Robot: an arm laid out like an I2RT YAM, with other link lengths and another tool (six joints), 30 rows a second.
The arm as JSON. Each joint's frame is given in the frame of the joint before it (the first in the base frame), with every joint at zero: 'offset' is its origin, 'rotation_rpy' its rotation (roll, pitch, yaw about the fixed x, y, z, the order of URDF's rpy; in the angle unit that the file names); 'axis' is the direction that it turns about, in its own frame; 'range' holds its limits. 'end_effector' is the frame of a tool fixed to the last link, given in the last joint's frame.
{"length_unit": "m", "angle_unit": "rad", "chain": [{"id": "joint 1", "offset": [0.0, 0.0, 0.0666], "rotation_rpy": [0.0, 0.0, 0.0], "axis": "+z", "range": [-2.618, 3.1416]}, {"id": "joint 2", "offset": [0.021, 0.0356, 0.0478], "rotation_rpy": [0.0, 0.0, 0.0], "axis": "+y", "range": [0.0, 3.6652]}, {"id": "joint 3", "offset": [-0.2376, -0.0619, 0.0], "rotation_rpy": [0.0, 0.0, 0.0], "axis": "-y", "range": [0.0, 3.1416]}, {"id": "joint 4", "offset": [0.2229, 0.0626, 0.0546], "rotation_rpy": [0.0, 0.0, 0.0], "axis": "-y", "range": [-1.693, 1.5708]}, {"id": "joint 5", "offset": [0.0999, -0.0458, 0.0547], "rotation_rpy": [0.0, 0.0, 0.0], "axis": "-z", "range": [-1.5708, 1.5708]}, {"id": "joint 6", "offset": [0.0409, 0.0, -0.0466], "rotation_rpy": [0.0, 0.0, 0.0], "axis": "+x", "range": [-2.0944, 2.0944]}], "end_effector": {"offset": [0.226, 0.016, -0.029], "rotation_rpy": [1.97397, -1.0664, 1.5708]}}
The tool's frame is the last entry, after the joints.
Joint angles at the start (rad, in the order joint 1, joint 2, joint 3, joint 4, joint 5, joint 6):
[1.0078 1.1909 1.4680 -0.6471 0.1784 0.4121]
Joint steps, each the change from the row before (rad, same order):
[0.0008 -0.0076 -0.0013 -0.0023 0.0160 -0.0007]
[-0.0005 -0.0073 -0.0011 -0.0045 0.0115 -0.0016]
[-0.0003 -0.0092 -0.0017 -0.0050 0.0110 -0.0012]
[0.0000 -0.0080 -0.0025 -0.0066 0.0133 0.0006]
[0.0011 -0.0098 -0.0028 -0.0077 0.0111 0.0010]
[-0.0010 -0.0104 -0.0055 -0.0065 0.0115 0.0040]
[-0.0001 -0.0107 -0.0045 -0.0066 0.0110 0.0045]
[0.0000 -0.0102 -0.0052 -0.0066 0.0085 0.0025]
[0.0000 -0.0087 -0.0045 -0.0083 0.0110 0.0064]
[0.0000 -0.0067 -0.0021 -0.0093 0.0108 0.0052]
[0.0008 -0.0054 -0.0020 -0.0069 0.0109 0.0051]
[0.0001 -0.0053 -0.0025 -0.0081 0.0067 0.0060]
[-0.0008 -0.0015 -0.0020 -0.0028 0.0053 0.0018]
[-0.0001 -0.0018 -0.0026 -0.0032 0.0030 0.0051]
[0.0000 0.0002 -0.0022 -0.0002 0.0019 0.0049]
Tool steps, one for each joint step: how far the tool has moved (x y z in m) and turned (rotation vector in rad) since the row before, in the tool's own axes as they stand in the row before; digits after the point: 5 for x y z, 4 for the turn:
[0.00073 0.00328 -0.00359 -0.0156 0.0023 -0.0012]
[-0.00008 0.00271 -0.00332 -0.0121 0.0000 -0.0012]
[0.00009 0.00242 -0.00380 -0.0115 0.0010 -0.0011]
[-0.00131 0.00285 -0.00338 -0.0131 -0.0020 0.0012]
[-0.00115 0.00174 -0.00362 -0.0100 -0.0012 0.0010]
[-0.00194 0.00272 -0.00358 -0.0122 -0.0010 0.0047]
[-0.00132 0.00224 -0.00371 -0.0110 0.0005 0.0046]
[-0.00183 0.00163 -0.00319 -0.0083 -0.0013 0.0028]
[-0.00254 0.00222 -0.00298 -0.0106 -0.0024 0.0067]
[-0.00238 0.00227 -0.00274 -0.0104 -0.0034 0.0056]
[-0.00183 0.00207 -0.00223 -0.0099 -0.0021 0.0050]
[-0.00247 0.00128 -0.00183 -0.0063 -0.0033 0.0061]
[-0.00161 0.00156 -0.00063 -0.0058 -0.0029 0.0024]
[-0.00179 0.00061 -0.00034 -0.0029 -0.0021 0.0051]
[-0.00110 0.00038 0.00036 -0.0018 -0.0008 0.0048]

